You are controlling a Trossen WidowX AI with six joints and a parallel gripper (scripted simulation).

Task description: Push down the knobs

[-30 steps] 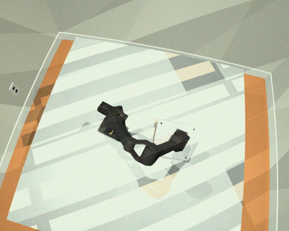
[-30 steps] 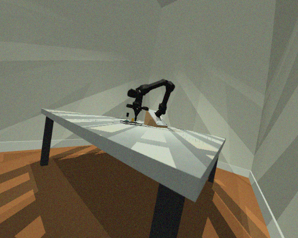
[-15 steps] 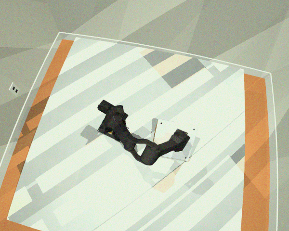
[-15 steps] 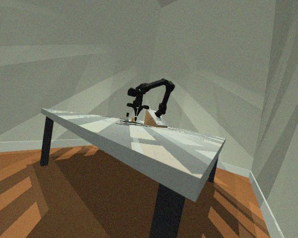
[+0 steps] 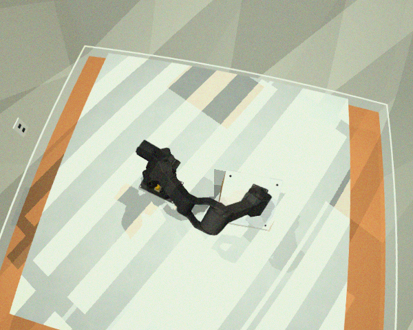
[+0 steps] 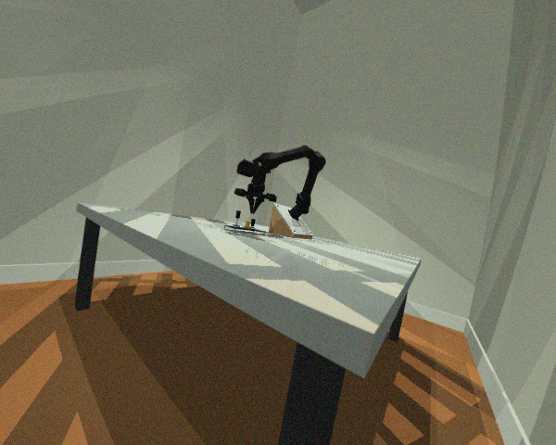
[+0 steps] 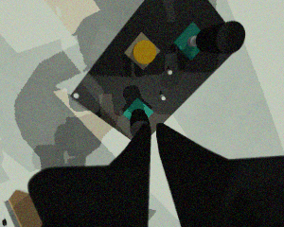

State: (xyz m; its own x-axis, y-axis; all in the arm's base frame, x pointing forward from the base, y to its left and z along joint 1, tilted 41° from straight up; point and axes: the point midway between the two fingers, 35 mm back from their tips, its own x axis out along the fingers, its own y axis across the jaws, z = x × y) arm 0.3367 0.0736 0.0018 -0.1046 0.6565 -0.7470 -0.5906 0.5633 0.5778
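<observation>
Now: the teal potentiometer 7 cm ahead of my gripper tip and 3 cm below it.
</observation>
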